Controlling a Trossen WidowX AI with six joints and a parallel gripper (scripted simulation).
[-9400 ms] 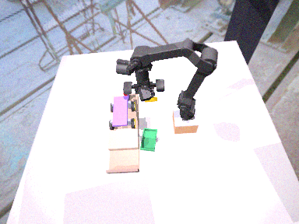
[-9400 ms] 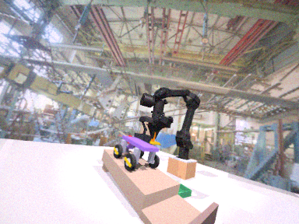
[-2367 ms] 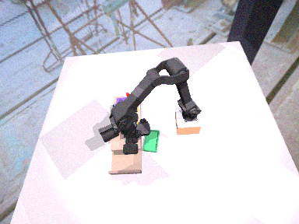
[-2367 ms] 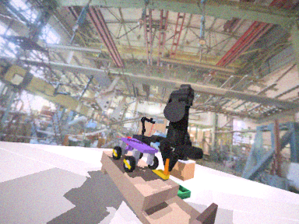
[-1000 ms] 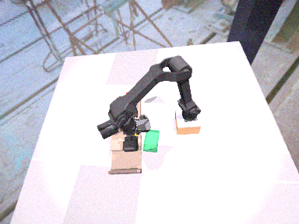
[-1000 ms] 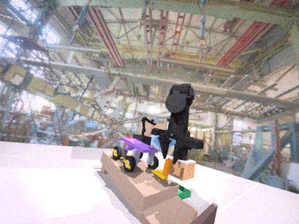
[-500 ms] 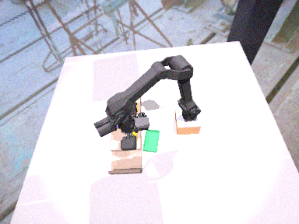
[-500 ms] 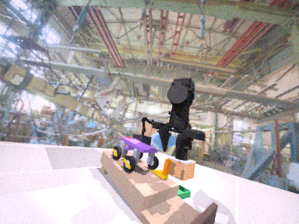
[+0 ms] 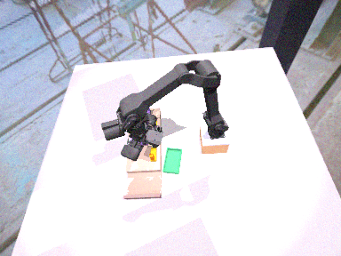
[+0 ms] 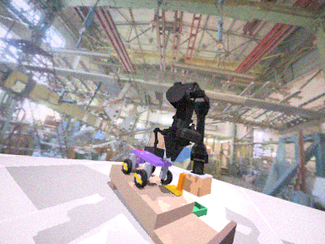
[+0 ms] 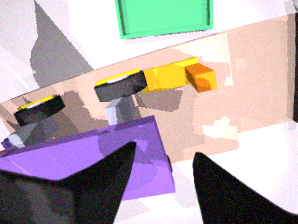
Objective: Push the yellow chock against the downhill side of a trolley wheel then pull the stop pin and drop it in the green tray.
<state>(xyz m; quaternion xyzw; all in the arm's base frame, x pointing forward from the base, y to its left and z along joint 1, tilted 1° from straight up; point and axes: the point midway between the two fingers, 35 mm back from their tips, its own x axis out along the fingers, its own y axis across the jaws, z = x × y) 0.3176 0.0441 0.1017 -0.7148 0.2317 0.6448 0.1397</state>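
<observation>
Now: the red-headed stop pin 20 mm behind my gripper tip, 190 mm to the right of it and 30 mm below it. The rest, counted from my gripper tip: yellow chock: 30 mm behind, 10 mm to the left, 80 mm below; brown ramp: 10 mm ahead, 80 mm to the right, 110 mm below; purple trolley: 10 mm ahead, 90 mm to the right, 50 mm below.
</observation>
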